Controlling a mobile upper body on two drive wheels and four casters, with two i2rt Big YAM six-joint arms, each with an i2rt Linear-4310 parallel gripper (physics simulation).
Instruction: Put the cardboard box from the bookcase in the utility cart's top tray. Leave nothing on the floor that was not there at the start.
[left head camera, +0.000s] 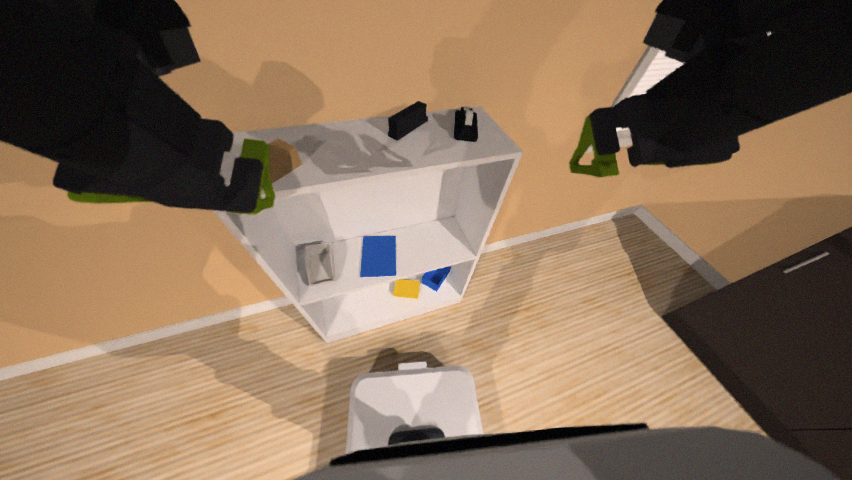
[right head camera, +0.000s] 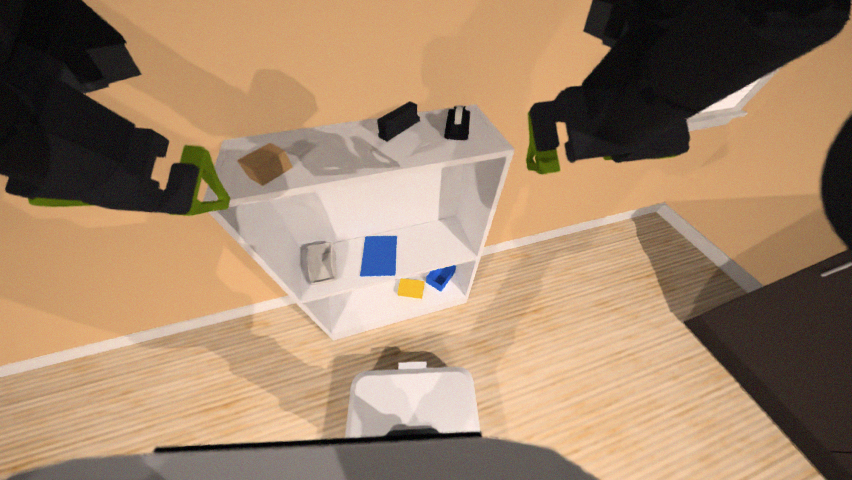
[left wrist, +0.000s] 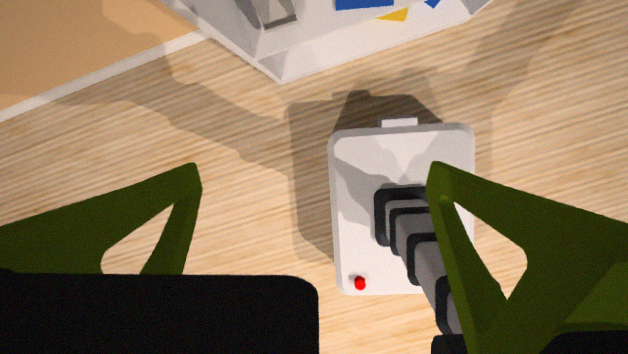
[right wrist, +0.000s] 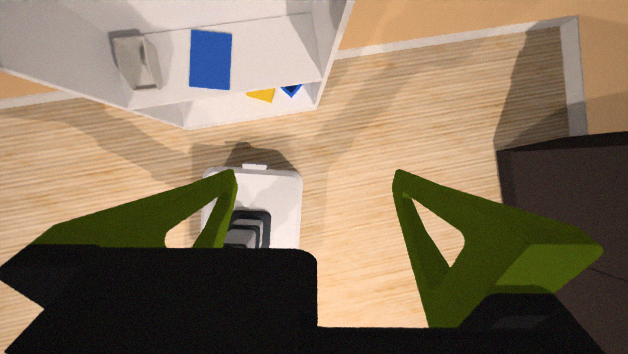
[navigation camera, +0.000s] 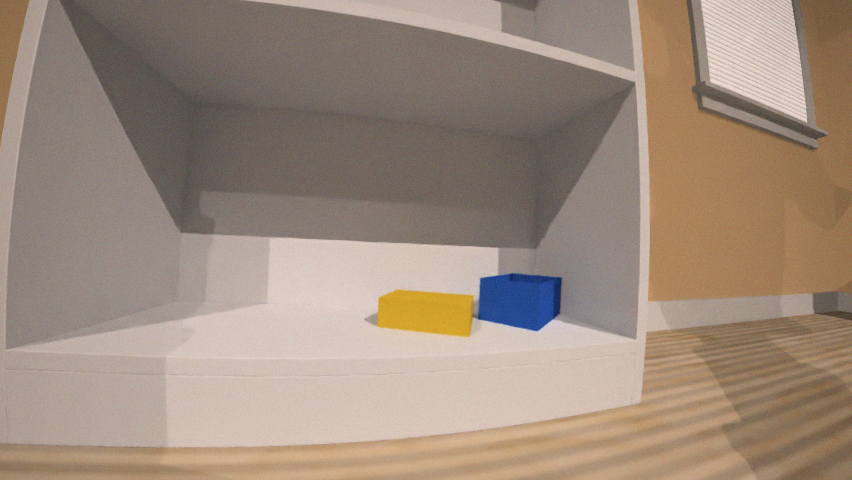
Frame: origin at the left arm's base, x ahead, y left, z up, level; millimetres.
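Seen in the pictures: left gripper, between the fingertips: (left head camera: 226, 197) (right head camera: 186, 200) (left wrist: 313, 175); right gripper, between the fingertips: (left head camera: 605, 163) (right head camera: 565, 159) (right wrist: 314, 178).
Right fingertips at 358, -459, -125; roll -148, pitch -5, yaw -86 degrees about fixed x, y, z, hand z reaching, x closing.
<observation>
Pixels of each thing's middle, then the offset from my right fingertips to it, as dx, dy, dz.
- brown cardboard box, middle of its body: (left head camera: 275, 160) (right head camera: 266, 164) +285, +563, -200
- black block, middle of its body: (left head camera: 408, 119) (right head camera: 399, 120) +482, +235, -198
- small black object, middle of its body: (right head camera: 458, 115) (left head camera: 467, 116) +492, +56, -190
The brown cardboard box (left head camera: 286, 159) (right head camera: 265, 163) sits on the top board of the white bookcase (left head camera: 496, 141) (right head camera: 488, 140) (left wrist: 325, 65) (right wrist: 215, 118) (navigation camera: 357, 402), near its left end. In the left head view my left gripper partly covers the box. My left gripper (left head camera: 202, 199) (right head camera: 146, 202) (left wrist: 313, 175) is open and empty, near the bookcase's top left corner in the pictures. My right gripper (left head camera: 626, 160) (right head camera: 575, 156) (right wrist: 314, 178) is open and empty, to the right of the bookcase in the pictures. The utility cart does not show in these views.
A black block (left head camera: 407, 121) (right head camera: 398, 121) and a small black object (left head camera: 466, 125) (right head camera: 457, 124) share the top board. A dark cabinet (left head camera: 769, 345) (right head camera: 781, 369) (right wrist: 565, 195) stands right. My white base (left head camera: 381, 387) (right head camera: 381, 387) (left wrist: 355, 155) (right wrist: 285, 190) is close before the bookcase.
</observation>
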